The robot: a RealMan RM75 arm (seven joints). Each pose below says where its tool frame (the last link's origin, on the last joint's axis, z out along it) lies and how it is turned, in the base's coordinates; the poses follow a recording.
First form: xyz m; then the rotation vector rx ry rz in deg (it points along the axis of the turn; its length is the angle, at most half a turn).
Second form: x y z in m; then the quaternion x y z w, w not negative. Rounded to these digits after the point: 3 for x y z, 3 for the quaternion.
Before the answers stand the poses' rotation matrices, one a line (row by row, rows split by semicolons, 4 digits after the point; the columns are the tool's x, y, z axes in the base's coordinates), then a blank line. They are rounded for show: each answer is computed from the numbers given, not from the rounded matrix.
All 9 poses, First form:
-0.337 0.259 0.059 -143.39 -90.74 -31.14
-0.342 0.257 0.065 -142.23 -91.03 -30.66
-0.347 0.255 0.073 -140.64 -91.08 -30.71
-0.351 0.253 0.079 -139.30 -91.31 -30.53
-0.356 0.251 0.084 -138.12 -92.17 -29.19
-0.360 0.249 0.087 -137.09 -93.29 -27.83
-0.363 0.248 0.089 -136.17 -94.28 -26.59
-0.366 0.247 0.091 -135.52 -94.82 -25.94
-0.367 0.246 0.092 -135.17 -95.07 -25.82
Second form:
0.3842 0.8941 0.2303; 0.8471 -0.4406 0.2972; 0.3672 0.0809 -0.9266
0.3769 0.9004 0.2173; 0.8484 -0.4297 0.3092; 0.3717 0.0678 -0.9259
0.3678 0.9068 0.2059; 0.8464 -0.4181 0.3298; 0.3852 0.0530 -0.9213
0.3590 0.9129 0.1943; 0.8461 -0.4062 0.3450; 0.3939 0.0405 -0.9183
0.3488 0.9211 0.1728; 0.8527 -0.3884 0.3494; 0.3890 0.0254 -0.9209
0.3367 0.9291 0.1530; 0.8611 -0.3695 0.3493; 0.3810 0.0141 -0.9244
0.3257 0.9358 0.1351; 0.8685 -0.3526 0.3485; 0.3737 0.0038 -0.9275
0.3187 0.9396 0.1245; 0.8721 -0.3422 0.3497; 0.3712 -0.0029 -0.9286
0.3147 0.9414 0.1211; 0.8733 -0.3372 0.3515; 0.3718 -0.0049 -0.9283

-0.337 0.259 0.059 -0.829 -0.525 -0.180 0.065
-0.342 0.257 0.065 -0.827 -0.529 -0.178 0.073
-0.347 0.255 0.073 -0.823 -0.533 -0.180 0.084
-0.351 0.253 0.079 -0.819 -0.537 -0.180 0.093
-0.356 0.251 0.084 -0.815 -0.544 -0.172 0.099
-0.360 0.249 0.087 -0.811 -0.552 -0.165 0.103
-0.363 0.248 0.089 -0.807 -0.559 -0.158 0.107
-0.366 0.247 0.091 -0.805 -0.563 -0.154 0.110
-0.367 0.246 0.092 -0.803 -0.565 -0.153 0.111

